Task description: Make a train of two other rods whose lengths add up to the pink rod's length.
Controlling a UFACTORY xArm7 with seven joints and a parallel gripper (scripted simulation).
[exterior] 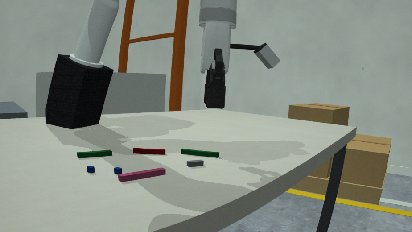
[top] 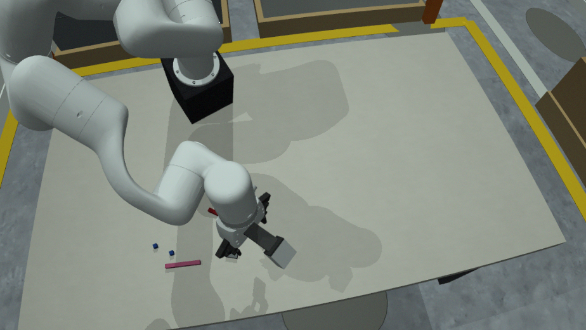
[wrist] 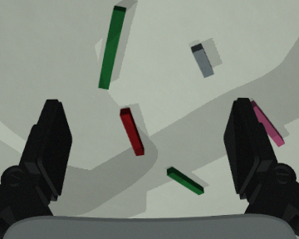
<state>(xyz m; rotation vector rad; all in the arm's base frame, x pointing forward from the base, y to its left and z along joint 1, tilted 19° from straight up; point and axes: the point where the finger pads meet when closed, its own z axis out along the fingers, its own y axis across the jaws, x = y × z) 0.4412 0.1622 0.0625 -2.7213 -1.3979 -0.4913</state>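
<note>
Right now my hand is 11 cm above the grey rod, 5 cm to the left of it and 2 cm short of it. Also, from my hand: red rod 11 cm below, 10 cm to the right, 8 cm behind; pink rod 18 cm to the right, 11 cm below, 5 cm ahead.
</note>
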